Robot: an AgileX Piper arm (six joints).
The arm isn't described. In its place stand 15 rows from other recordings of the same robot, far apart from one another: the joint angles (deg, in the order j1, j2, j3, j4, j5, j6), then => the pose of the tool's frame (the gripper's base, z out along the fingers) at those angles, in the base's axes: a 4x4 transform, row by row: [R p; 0 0 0 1], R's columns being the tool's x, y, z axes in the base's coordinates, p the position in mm.
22.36, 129.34, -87.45, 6.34, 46.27, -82.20 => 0.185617 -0.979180 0.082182 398.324; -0.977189 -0.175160 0.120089 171.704; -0.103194 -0.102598 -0.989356 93.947; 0 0 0 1
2.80, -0.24, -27.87, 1.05, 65.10, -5.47 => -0.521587 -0.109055 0.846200 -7.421; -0.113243 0.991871 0.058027 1.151; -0.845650 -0.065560 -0.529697 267.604; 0 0 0 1
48.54, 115.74, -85.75, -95.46, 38.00, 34.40 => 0.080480 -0.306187 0.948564 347.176; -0.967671 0.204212 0.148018 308.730; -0.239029 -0.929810 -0.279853 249.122; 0 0 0 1
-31.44, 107.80, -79.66, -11.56, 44.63, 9.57 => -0.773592 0.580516 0.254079 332.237; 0.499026 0.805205 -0.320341 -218.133; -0.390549 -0.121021 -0.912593 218.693; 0 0 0 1
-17.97, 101.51, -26.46, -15.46, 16.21, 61.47 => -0.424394 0.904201 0.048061 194.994; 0.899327 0.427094 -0.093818 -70.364; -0.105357 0.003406 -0.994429 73.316; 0 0 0 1
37.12, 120.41, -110.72, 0.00, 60.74, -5.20 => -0.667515 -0.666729 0.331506 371.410; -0.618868 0.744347 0.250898 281.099; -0.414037 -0.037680 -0.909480 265.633; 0 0 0 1
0.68, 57.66, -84.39, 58.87, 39.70, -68.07 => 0.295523 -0.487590 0.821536 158.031; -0.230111 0.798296 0.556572 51.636; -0.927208 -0.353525 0.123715 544.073; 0 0 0 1
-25.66, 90.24, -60.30, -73.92, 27.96, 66.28 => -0.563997 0.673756 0.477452 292.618; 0.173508 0.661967 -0.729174 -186.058; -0.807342 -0.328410 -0.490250 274.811; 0 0 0 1
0.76, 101.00, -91.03, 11.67, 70.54, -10.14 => -0.954093 -0.166020 0.249288 366.159; -0.118745 0.973780 0.194043 22.214; -0.274967 0.155533 -0.948790 306.667; 0 0 0 1
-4.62, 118.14, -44.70, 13.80, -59.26, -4.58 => -0.159052 0.287568 0.944461 364.853; 0.056986 0.957718 -0.282008 -48.201; -0.985624 0.008967 -0.168714 113.322; 0 0 0 1
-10.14, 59.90, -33.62, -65.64, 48.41, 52.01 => -0.747311 0.546010 0.378682 165.785; 0.085774 0.644397 -0.759866 -92.635; -0.658915 -0.535375 -0.528398 268.069; 0 0 0 1
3.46, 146.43, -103.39, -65.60, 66.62, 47.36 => -0.972747 0.192576 0.129146 478.577; 0.000385 0.558316 -0.829628 -47.271; -0.231870 -0.806968 -0.543174 60.337; 0 0 0 1
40.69, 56.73, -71.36, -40.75, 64.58, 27.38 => -0.487721 -0.116401 0.865205 159.232; -0.288018 0.957035 -0.033602 66.157; -0.824120 -0.265583 -0.500291 439.703; 0 0 0 1
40.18, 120.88, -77.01, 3.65, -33.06, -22.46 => 0.131747 -0.609237 0.781968 366.909; -0.323229 0.719327 0.614891 305.707; -0.937105 -0.333765 -0.102154 195.998; 0 0 0 1
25.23, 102.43, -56.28, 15.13, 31.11, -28.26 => -0.705994 -0.670256 0.228755 293.796; -0.620336 0.741081 0.256871 152.004; -0.341695 0.039445 -0.938983 156.562; 0 0 0 1
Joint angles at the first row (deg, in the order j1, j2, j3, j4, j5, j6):
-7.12 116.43 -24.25 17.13 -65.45 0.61
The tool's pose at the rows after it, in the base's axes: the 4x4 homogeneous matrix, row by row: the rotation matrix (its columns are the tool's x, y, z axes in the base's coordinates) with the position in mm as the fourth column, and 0 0 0 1 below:
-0.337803 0.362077 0.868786 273.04; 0.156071 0.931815 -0.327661 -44.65; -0.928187 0.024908 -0.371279 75.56; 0 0 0 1
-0.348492 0.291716 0.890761 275.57; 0.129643 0.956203 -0.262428 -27.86; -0.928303 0.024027 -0.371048 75.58; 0 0 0 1
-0.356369 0.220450 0.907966 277.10; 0.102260 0.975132 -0.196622 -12.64; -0.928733 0.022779 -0.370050 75.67; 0 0 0 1
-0.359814 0.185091 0.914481 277.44; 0.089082 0.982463 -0.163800 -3.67; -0.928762 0.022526 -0.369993 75.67; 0 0 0 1
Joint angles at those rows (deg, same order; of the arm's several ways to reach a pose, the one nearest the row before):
-4.37 116.42 -24.25 16.63 -65.50 0.67
-1.17 116.43 -24.25 15.56 -65.50 0.67
1.55 116.43 -24.25 14.05 -65.55 0.67
3.31 116.43 -24.25 13.75 -65.55 0.67

